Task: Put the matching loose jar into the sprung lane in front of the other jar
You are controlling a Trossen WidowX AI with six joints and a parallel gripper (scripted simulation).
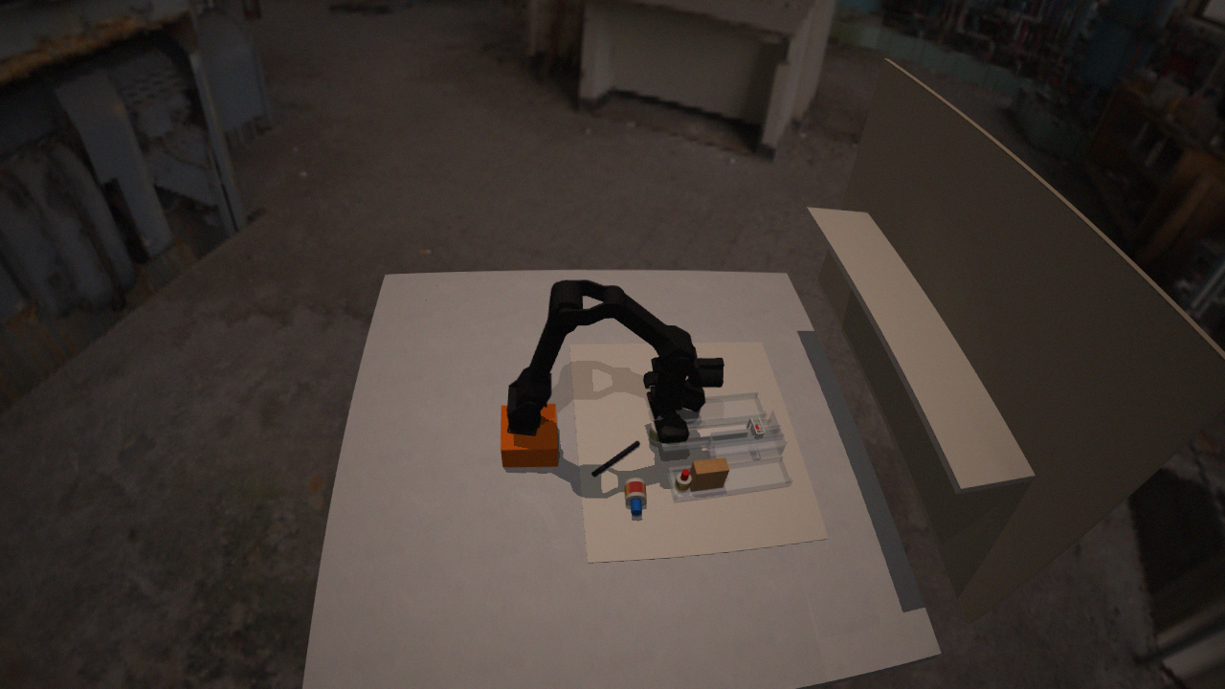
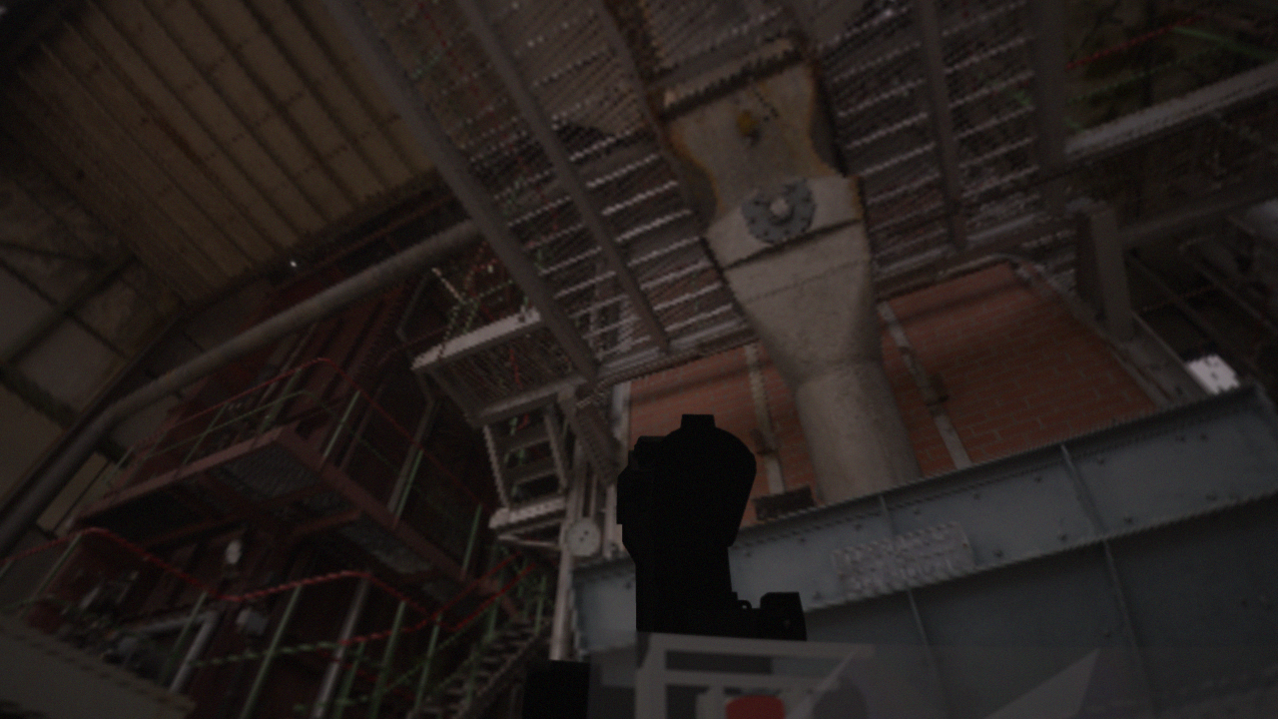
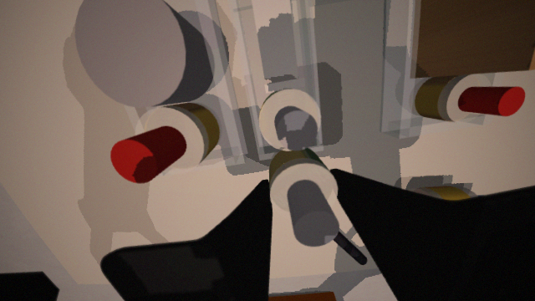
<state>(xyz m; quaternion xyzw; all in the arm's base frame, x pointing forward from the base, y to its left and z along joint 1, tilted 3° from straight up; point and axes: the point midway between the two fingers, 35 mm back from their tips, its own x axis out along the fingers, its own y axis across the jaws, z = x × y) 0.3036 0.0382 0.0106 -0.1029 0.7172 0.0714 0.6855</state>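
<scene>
Now: the grey cylinder 70 mm ahead of my gripper tip, 100 mm to the left of it and 30 mm below it. Round my gripper tip: pusher plate (150 mm ahead, 10 mm to the left, 10 mm below); brown box (110 mm ahead, 100 mm to the right, 20 mm below); black rod (90 mm behind, 60 mm to the right, 50 mm below).
</scene>
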